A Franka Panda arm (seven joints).
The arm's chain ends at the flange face. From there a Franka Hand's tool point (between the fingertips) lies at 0.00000 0.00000 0.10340 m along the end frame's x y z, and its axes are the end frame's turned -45 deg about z.
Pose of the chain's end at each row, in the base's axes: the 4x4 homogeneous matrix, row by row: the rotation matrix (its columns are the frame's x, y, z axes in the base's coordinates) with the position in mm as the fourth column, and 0 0 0 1 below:
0.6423 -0.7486 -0.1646 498.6; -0.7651 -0.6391 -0.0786 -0.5; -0.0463 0.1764 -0.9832 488.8; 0 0 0 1
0.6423 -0.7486 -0.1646 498.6; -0.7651 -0.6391 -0.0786 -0.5; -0.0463 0.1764 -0.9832 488.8; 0 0 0 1
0.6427 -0.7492 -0.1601 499.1; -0.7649 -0.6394 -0.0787 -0.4; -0.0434 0.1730 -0.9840 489.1; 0 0 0 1
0.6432 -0.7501 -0.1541 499.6; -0.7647 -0.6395 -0.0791 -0.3; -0.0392 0.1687 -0.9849 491.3; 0 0 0 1
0.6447 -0.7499 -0.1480 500.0; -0.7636 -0.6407 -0.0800 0.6; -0.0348 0.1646 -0.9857 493.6; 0 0 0 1
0.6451 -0.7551 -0.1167 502.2; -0.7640 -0.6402 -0.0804 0.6; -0.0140 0.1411 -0.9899 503.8; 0 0 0 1
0.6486 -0.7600 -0.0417 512.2; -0.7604 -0.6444 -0.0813 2.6; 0.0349 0.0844 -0.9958 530.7; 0 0 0 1
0.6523 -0.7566 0.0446 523.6; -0.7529 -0.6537 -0.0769 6.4; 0.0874 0.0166 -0.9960 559.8; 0 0 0 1
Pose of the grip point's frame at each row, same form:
0.9835 -0.0752 -0.1646 481.6; -0.0891 -0.9929 -0.0786 -8.6; -0.1575 0.0920 -0.9832 387.1; 0 0 0 1
0.9835 -0.0752 -0.1646 481.6; -0.0891 -0.9929 -0.0786 -8.6; -0.1575 0.0920 -0.9832 387.1; 0 0 0 1
0.9842 -0.0753 -0.1601 482.5; -0.0887 -0.9930 -0.0787 -8.5; -0.1530 0.0916 -0.9840 387.4; 0 0 0 1
0.9852 -0.0756 -0.1541 483.7; -0.0885 -0.9929 -0.0791 -8.5; -0.1470 0.0916 -0.9849 389.5; 0 0 0 1
0.9861 -0.0744 -0.1480 484.7; -0.0869 -0.9930 -0.0800 -7.7; -0.1410 0.0918 -0.9857 391.7; 0 0 0 1
0.9901 -0.0778 -0.1167 490.1; -0.0875 -0.9929 -0.0804 -7.7; -0.1097 0.0899 -0.9899 401.4; 0 0 0 1
0.9960 -0.0788 -0.0417 507.9; -0.0820 -0.9933 -0.0813 -5.8; -0.0350 0.0844 -0.9958 427.7; 0 0 0 1
0.9962 -0.0738 0.0446 528.2; -0.0701 -0.9946 -0.0769 -1.6; 0.0501 0.0735 -0.9960 456.8; 0 0 0 1

